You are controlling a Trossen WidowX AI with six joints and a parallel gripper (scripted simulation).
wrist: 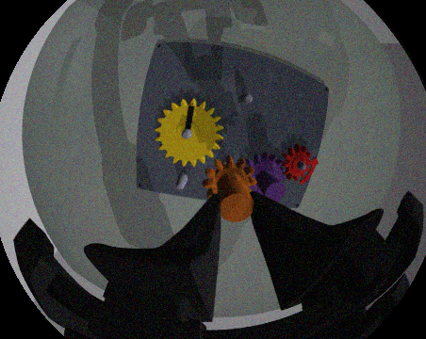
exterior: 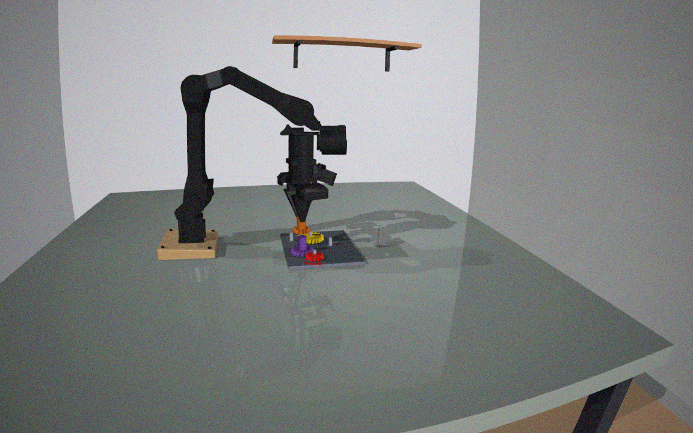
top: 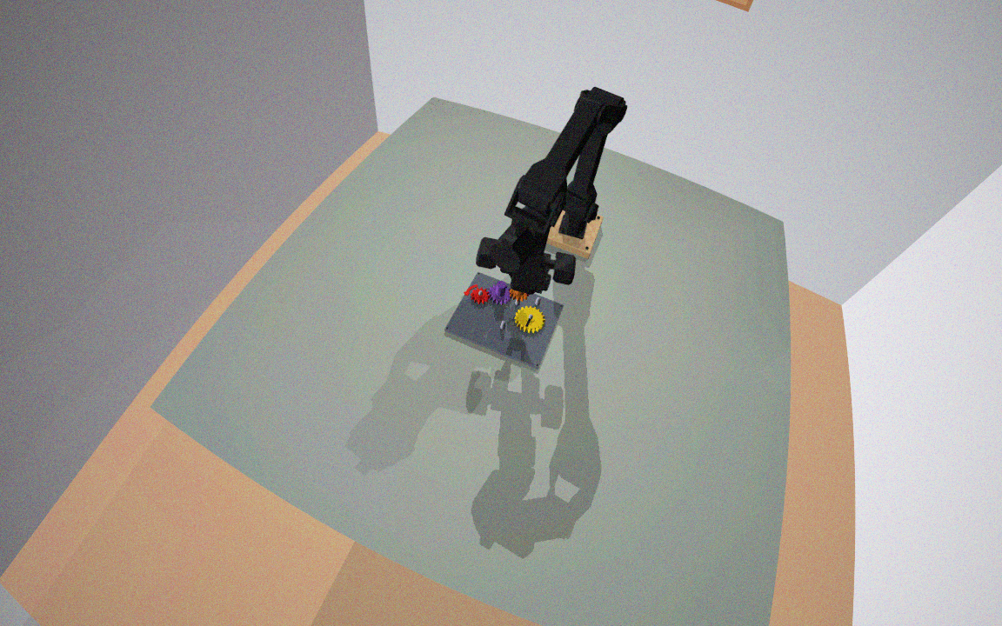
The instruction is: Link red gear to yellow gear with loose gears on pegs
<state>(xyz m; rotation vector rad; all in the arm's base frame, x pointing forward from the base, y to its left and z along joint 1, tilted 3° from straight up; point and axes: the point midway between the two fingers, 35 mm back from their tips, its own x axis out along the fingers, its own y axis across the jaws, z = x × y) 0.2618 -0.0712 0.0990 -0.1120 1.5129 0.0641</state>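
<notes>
My gripper tip is now 10 mm past the purple gear, 40 mm to the left of it and 50 mm above it. The rest, counted from my gripper tip: yellow gear 30 mm ahead, 40 mm to the left, 60 mm below; then red gear 10 mm ahead, 80 mm to the right, 60 mm below; then orange gear 10 mm below.
</notes>
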